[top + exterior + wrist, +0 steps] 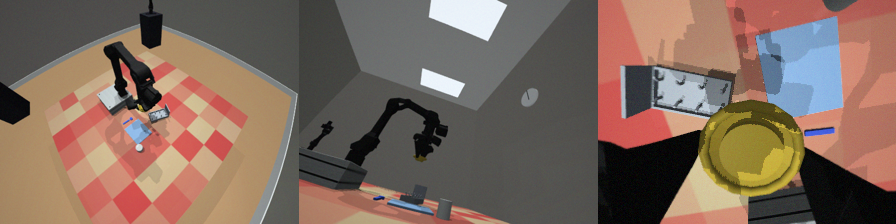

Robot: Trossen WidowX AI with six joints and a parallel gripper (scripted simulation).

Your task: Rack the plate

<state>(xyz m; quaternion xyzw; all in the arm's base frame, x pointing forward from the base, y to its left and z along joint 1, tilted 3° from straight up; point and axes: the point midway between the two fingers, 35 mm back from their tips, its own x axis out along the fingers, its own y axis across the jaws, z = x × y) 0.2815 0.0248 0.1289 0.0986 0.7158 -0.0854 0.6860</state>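
My gripper tip is now 20 mm short of the grey dish rack, 100 mm to the right of it and 160 mm above it. From my gripper tip the other things lie so: yellow plate 10 mm above; then blue spoon 80 mm behind, 100 mm to the right, 180 mm below; then light blue mat 30 mm ahead, 90 mm to the right, 180 mm below.
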